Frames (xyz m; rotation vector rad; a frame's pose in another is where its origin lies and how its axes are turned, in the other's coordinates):
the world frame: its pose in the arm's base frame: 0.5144 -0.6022 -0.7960 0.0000 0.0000 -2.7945
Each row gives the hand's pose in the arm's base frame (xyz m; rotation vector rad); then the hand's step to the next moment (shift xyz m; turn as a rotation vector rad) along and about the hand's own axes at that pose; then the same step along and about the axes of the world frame.
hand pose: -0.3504 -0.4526 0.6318 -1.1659 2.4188 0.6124
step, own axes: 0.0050 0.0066 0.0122 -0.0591 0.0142 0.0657
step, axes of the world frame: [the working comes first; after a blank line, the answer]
step, axes of the arm's base frame: -0.0063 0.0071 -0.0113 0.0329 0.0805 -0.0212

0.0036 -0.0088 -0.0113 -0.0583 -0.0645 -0.0212
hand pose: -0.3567 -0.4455 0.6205 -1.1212 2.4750 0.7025
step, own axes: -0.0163 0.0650 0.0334 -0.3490 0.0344 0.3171
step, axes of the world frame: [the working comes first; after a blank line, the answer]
step, axes of the arm's base frame: -0.0364 0.0655 -0.0002 0.2252 0.4077 -0.0815

0.0119 -0.0739 -0.0002 -0.3504 -0.3067 -0.0815
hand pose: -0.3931 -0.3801 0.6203 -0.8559 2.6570 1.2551
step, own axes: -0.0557 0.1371 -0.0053 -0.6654 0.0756 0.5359
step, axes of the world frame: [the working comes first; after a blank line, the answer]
step, axes of the arm's base frame: -0.0233 0.0909 0.1145 0.4351 0.7319 -0.1031

-0.0090 -0.0934 0.1145 -0.6581 -0.5403 -0.1031
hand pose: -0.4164 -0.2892 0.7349 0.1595 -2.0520 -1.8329
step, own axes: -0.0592 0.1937 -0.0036 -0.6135 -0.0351 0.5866
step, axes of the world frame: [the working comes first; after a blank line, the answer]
step, axes of the arm's base frame: 0.0881 0.0438 0.1771 0.3509 0.7462 -0.2042

-0.0977 -0.0112 0.1771 -0.5838 -0.5824 -0.2042
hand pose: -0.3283 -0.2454 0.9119 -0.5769 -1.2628 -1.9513
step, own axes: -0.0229 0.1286 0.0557 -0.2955 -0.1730 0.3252
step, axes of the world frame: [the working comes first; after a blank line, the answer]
step, axes of the arm's base frame: 0.1130 0.0259 0.0820 0.0475 0.4375 -0.1713

-0.1151 0.0141 0.0820 -0.1935 -0.3953 -0.1713
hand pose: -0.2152 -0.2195 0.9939 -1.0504 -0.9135 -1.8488
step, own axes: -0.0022 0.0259 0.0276 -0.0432 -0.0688 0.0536
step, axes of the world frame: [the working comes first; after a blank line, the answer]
step, axes of the arm's base frame: 0.0325 0.0137 0.0139 -0.0298 0.0873 -0.0311

-0.0352 -0.0018 0.0139 -0.0017 -0.0922 -0.0311
